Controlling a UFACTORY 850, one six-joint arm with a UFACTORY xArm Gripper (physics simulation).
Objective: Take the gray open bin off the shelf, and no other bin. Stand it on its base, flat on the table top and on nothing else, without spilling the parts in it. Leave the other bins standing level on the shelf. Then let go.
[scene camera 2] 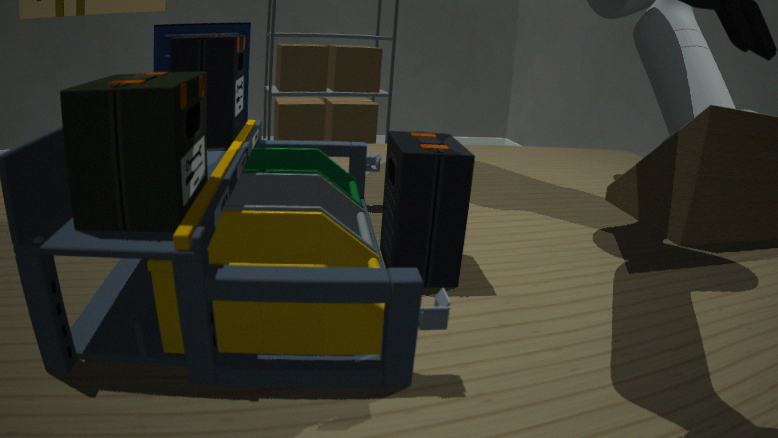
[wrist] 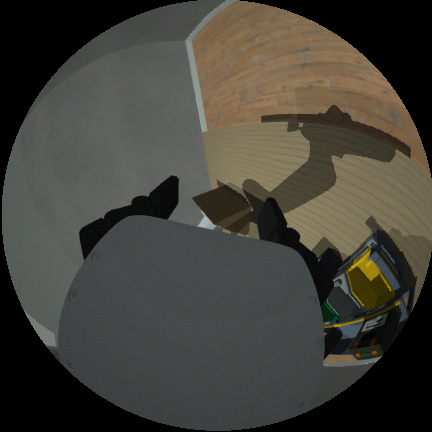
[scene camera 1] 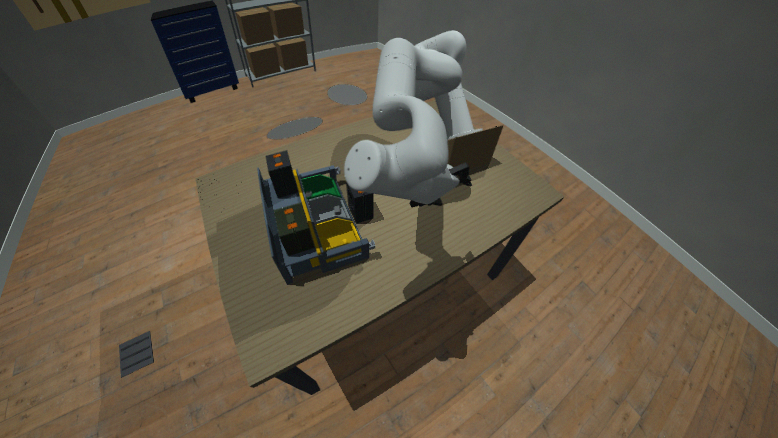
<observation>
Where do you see a black case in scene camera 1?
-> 360,203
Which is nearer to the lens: the gray open bin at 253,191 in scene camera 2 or the yellow bin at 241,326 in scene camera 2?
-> The yellow bin.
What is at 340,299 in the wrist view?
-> A gray open bin.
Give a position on a yellow rail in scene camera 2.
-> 182,237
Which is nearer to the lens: the black case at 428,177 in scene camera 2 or the yellow bin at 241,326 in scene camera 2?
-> The yellow bin.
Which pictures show the yellow bin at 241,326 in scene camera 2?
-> Scene camera 2, the wrist view and scene camera 1: all of them.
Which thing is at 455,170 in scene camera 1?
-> My gripper.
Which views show the gray open bin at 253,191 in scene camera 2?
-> Scene camera 2, the wrist view and scene camera 1: all of them.
</observation>
